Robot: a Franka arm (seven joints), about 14 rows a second.
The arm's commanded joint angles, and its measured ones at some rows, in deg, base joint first. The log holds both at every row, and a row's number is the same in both.
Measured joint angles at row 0:
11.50, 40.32, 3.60, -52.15, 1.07, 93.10, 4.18
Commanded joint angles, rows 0 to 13:
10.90, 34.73, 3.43, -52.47, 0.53, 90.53, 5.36
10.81, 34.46, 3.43, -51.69, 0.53, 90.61, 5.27
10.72, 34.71, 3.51, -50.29, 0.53, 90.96, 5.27
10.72, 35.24, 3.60, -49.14, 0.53, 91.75, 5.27
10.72, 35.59, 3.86, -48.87, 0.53, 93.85, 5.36
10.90, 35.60, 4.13, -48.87, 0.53, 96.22, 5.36
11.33, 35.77, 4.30, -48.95, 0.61, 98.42, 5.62
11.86, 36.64, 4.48, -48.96, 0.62, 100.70, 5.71
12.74, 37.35, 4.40, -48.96, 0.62, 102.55, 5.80
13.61, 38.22, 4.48, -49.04, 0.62, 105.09, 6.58
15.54, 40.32, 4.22, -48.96, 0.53, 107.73, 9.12
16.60, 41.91, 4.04, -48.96, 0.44, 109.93, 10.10
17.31, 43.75, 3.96, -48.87, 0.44, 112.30, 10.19
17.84, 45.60, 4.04, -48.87, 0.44, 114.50, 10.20
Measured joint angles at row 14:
16.50, 41.72, 4.35, -51.07, 1.07, 110.71, 8.42
